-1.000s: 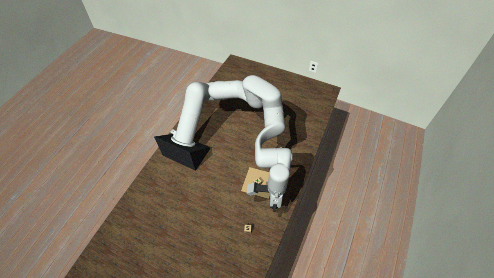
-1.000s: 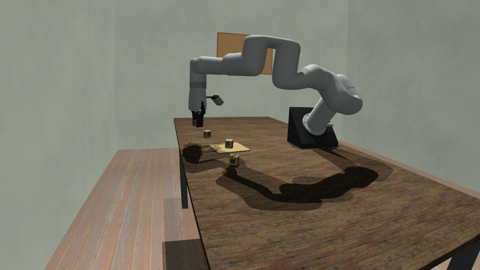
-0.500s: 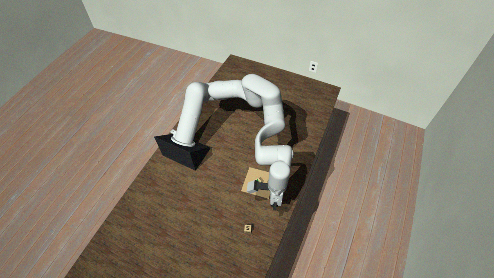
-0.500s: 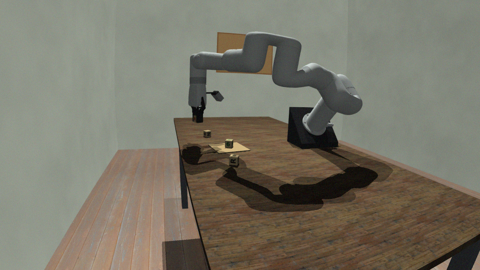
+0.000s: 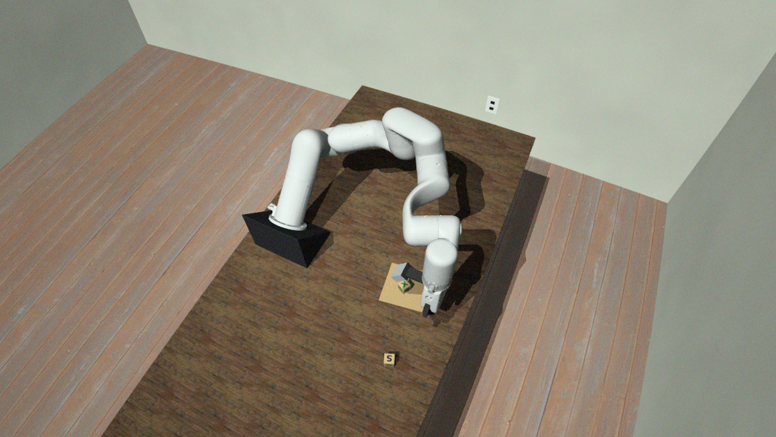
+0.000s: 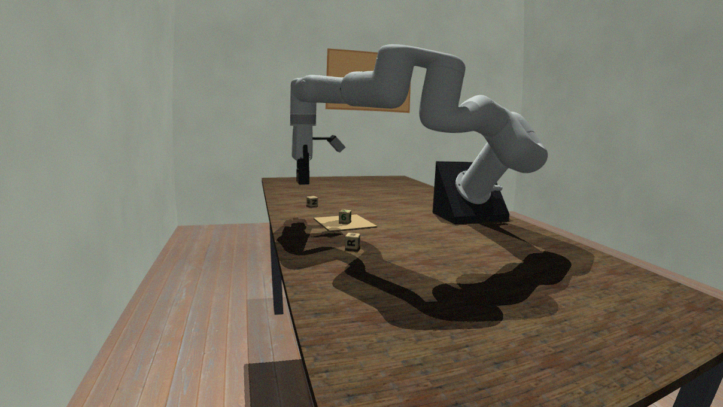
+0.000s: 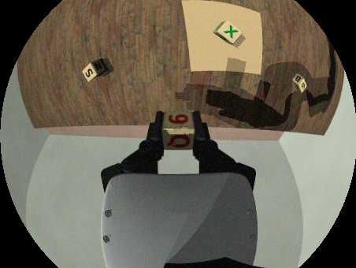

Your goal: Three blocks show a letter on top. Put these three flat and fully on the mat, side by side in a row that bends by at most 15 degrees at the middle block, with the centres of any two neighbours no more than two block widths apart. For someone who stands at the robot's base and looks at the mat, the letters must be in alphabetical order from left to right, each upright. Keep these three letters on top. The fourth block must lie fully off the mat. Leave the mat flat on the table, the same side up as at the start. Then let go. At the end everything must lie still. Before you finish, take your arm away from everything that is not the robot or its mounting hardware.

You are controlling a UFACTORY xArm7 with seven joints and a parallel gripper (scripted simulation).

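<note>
The tan mat lies 12 cm behind my hand, 7 cm to the left of it and 12 cm below it. Round my hand: S block: 4 cm behind, 17 cm to the right, 11 cm below; then red-marked block: 1 cm below.
</note>
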